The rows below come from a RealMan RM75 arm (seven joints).
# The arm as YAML. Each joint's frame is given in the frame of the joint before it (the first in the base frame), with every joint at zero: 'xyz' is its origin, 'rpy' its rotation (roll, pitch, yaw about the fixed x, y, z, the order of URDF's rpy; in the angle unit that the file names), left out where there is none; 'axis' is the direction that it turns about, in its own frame. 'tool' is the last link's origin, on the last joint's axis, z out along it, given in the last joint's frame.
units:
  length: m
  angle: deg
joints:
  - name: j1
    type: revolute
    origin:
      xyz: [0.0, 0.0, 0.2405]
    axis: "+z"
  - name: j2
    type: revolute
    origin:
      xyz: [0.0, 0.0, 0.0]
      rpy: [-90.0, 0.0, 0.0]
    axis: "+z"
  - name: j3
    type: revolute
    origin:
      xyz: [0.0, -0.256, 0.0]
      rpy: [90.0, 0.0, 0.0]
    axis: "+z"
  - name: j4
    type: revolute
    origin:
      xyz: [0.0, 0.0, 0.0]
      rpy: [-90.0, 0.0, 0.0]
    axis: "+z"
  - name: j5
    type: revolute
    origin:
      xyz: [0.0, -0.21, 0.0]
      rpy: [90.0, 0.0, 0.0]
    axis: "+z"
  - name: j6
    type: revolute
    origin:
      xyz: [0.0, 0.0, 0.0]
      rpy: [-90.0, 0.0, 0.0]
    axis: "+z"
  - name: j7
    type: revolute
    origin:
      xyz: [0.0, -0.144, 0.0]
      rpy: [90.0, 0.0, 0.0]
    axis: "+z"
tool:
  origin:
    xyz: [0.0, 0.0, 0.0]
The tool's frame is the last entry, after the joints.
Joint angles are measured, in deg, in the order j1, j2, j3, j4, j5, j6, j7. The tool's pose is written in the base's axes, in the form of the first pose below.
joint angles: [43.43 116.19 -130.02 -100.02 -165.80 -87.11 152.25]
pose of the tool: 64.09 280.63 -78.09 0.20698 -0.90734 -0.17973 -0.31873
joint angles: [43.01 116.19 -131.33 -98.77 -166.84 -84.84 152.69]
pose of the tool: 67.76 281.86 -83.59 0.21177 -0.90611 -0.18435 -0.31644
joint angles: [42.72 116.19 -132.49 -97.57 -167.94 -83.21 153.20]
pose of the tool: 71.86 283.26 -87.80 0.21672 -0.90374 -0.18752 -0.31799
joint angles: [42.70 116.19 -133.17 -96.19 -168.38 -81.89 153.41]
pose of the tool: 75.68 285.27 -91.40 0.21811 -0.90225 -0.18902 -0.32038
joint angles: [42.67 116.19 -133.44 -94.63 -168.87 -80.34 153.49]
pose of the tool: 79.36 289.12 -94.22 0.22173 -0.90095 -0.18905 -0.32154
